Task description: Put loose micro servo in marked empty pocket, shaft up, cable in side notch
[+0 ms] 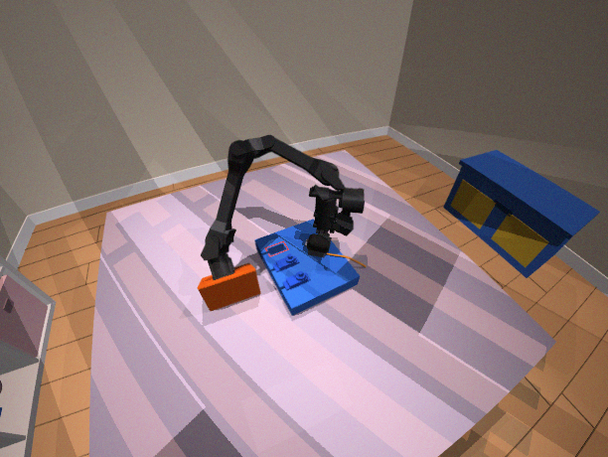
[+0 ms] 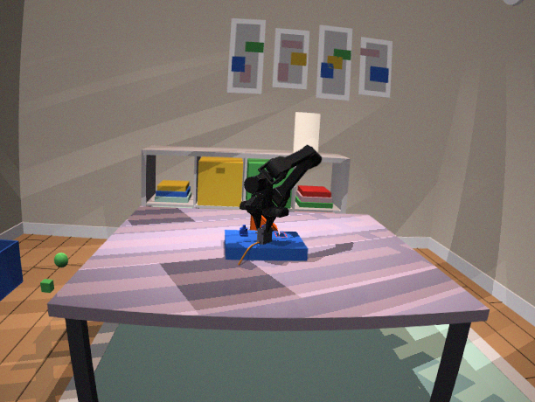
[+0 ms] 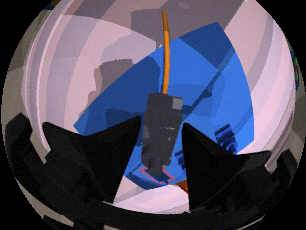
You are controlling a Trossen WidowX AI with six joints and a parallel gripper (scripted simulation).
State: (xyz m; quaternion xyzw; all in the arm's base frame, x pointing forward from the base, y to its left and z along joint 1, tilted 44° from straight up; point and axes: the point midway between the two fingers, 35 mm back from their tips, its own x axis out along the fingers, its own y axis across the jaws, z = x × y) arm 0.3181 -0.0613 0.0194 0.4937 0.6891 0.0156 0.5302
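The blue deck lies 20 mm behind my gripper tip, 10 mm to the left of it and 70 mm below it.
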